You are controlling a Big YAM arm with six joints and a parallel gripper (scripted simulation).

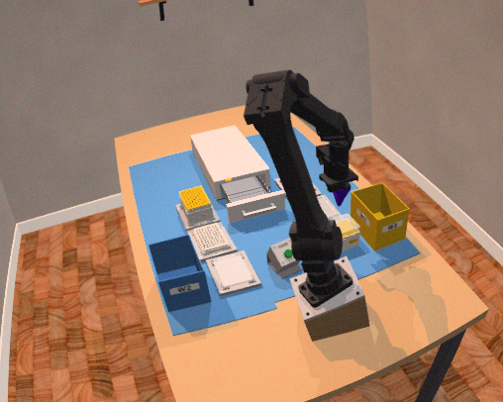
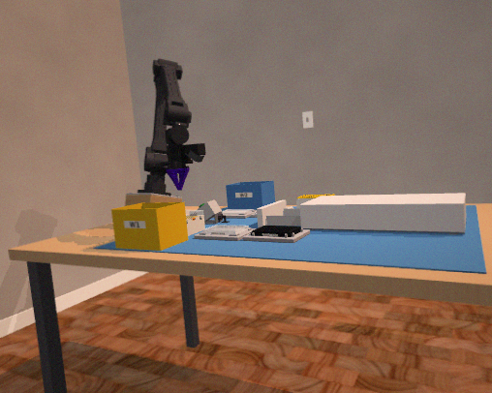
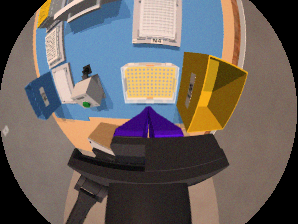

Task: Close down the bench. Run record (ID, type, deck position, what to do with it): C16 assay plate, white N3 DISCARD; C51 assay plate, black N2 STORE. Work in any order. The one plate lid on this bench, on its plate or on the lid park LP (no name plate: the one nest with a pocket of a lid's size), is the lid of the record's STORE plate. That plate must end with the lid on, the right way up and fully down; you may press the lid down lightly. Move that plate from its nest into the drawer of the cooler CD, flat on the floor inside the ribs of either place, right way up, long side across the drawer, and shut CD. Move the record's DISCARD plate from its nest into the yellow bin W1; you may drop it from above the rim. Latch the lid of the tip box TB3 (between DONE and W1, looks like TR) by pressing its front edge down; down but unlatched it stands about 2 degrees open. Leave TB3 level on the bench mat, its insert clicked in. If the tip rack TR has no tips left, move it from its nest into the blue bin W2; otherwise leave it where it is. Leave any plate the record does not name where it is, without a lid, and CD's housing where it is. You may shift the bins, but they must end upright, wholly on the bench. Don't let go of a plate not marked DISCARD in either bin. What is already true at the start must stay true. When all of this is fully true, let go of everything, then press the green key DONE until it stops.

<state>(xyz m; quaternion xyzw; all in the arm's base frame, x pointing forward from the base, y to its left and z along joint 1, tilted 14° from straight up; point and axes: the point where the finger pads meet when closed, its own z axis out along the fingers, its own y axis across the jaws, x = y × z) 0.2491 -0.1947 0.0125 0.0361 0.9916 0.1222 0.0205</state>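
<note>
The tip box lid is 10 cm below my hand and 1 cm ahead of it. The rest, counted from my hand: tip box TB3 (11 cm below, 1 cm ahead); then yellow bin W1 (16 cm to the right, 12 cm below, 1 cm behind); then green key DONE (18 cm to the left, 9 cm below, 3 cm behind).
</note>
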